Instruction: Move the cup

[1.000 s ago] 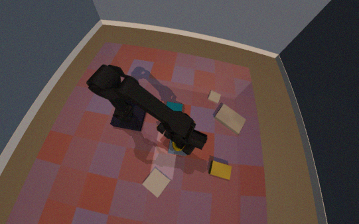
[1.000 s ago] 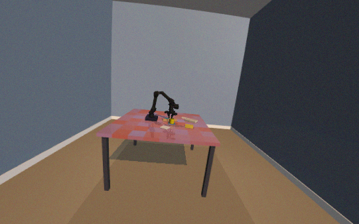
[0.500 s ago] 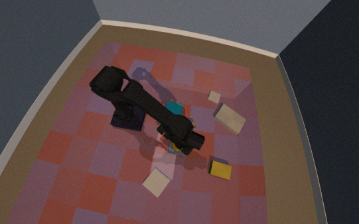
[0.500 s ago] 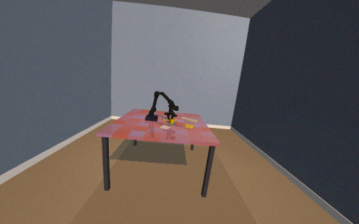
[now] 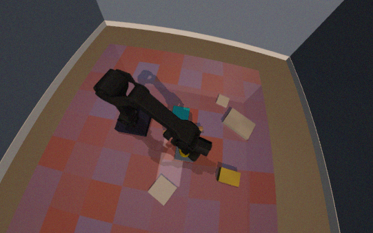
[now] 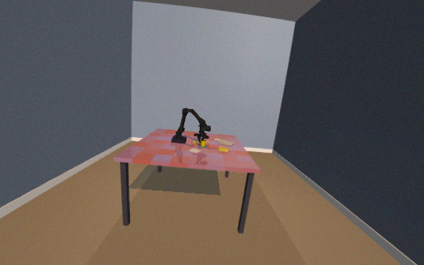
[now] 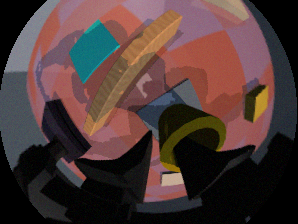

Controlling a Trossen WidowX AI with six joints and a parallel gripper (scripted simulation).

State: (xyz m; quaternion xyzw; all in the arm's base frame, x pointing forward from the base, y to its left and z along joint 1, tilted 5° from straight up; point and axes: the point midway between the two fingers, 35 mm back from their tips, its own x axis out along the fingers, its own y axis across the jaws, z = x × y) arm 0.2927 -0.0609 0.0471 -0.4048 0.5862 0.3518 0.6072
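My gripper tip is 190 mm to the right of the teal pad, 50 mm past it and 40 mm above it. Also, from my gripper tip: orange bar: 90 mm to the left, 30 mm below, 10 mm behind; cup: 20 mm ahead, 10 mm to the right; yellow block: 280 mm ahead, 90 mm to the right, 20 mm below.
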